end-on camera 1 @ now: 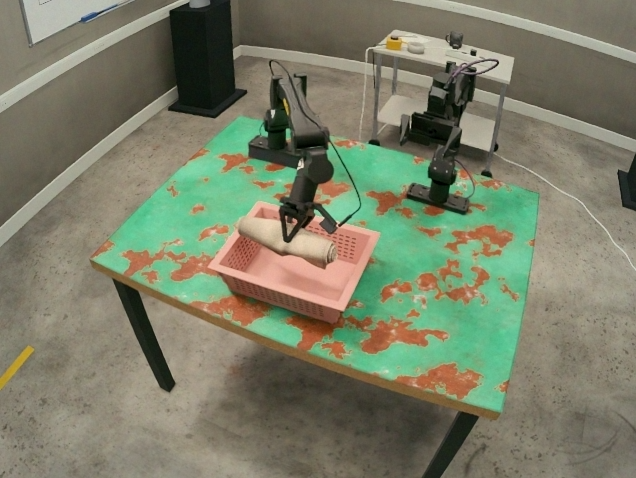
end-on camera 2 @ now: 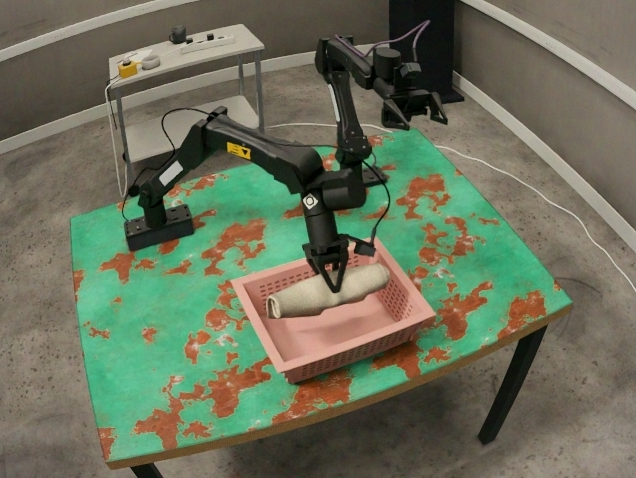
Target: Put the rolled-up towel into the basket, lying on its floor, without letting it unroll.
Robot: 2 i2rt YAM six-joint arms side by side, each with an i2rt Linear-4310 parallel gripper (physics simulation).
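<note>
The rolled-up beige towel [end-on camera 1: 313, 247] [end-on camera 2: 300, 300] is still rolled and hangs roughly level inside the outline of the pink basket [end-on camera 1: 274, 289] [end-on camera 2: 357, 342], above its floor, with a soft shadow below. One end shows its spiral layers in the first view. My right gripper [end-on camera 1: 288, 231] [end-on camera 2: 335, 280] points down and is shut on the towel near its middle, one finger on the near side; the far finger is mostly hidden behind the roll. My left gripper [end-on camera 1: 429, 136] [end-on camera 2: 426, 125] is open and empty, raised high behind the table, well away from the basket.
The basket stands on the green and rust-patched table [end-on camera 1: 462, 328] [end-on camera 2: 169, 318]. The arm bases are bolted along the table's far side. A white cart [end-on camera 1: 506, 71] [end-on camera 2: 251, 43] with small items stands on the floor behind the table. The basket's walls surround the towel closely.
</note>
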